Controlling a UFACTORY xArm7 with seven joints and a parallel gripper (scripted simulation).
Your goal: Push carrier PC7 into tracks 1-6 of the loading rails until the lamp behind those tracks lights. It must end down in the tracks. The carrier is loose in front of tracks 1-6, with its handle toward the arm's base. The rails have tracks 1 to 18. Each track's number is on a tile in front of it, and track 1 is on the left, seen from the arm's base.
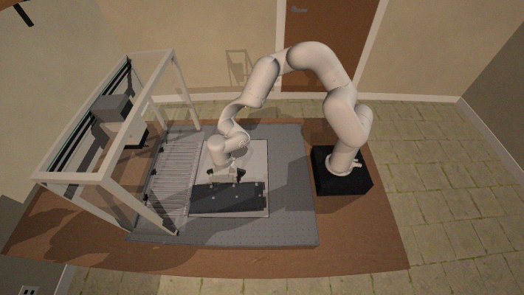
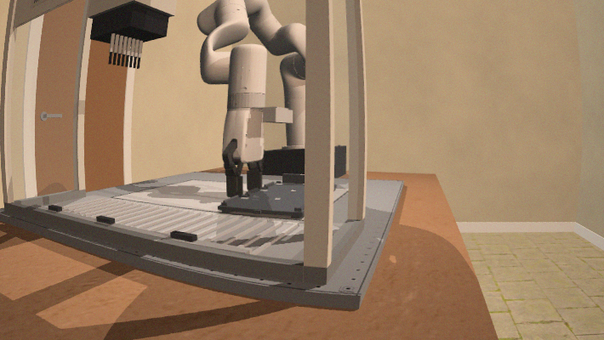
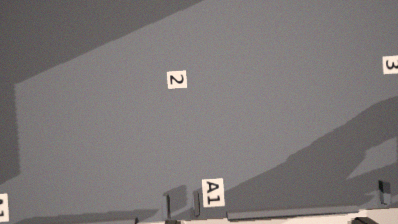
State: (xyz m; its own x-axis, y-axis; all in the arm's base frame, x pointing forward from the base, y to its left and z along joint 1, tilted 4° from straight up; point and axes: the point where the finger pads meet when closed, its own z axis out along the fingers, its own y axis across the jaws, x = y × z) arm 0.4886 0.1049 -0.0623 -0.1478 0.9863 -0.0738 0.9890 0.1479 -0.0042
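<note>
My hand is 9 cm to the right of the carrier PC7 and 1 cm past it.
</note>
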